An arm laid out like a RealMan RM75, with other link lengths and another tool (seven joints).
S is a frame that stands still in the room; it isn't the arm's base.
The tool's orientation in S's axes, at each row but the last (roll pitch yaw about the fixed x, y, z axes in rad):
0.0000 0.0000 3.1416
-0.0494 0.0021 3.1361
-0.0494 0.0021 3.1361
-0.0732 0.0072 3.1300
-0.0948 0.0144 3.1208
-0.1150 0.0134 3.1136
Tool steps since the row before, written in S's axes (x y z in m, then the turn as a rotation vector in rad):
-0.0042 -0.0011 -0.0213 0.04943 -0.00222 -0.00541
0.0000 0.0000 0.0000 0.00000 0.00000 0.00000
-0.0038 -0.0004 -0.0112 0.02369 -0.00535 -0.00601
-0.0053 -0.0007 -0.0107 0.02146 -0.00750 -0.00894
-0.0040 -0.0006 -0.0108 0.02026 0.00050 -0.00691
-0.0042 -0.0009 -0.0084 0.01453 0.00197 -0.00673
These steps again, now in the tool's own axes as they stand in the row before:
0.0042 0.0011 -0.0213 -0.04943 0.00222 -0.00541
0.0000 0.0000 0.0000 0.00000 0.00000 0.00000
0.0038 0.0010 -0.0112 -0.02371 0.00551 -0.00579
0.0054 0.0015 -0.0106 -0.02148 0.00790 -0.00854
0.0041 0.0017 -0.0106 -0.02014 -0.00024 -0.00726
0.0043 0.0020 -0.0082 -0.01438 -0.00157 -0.00715

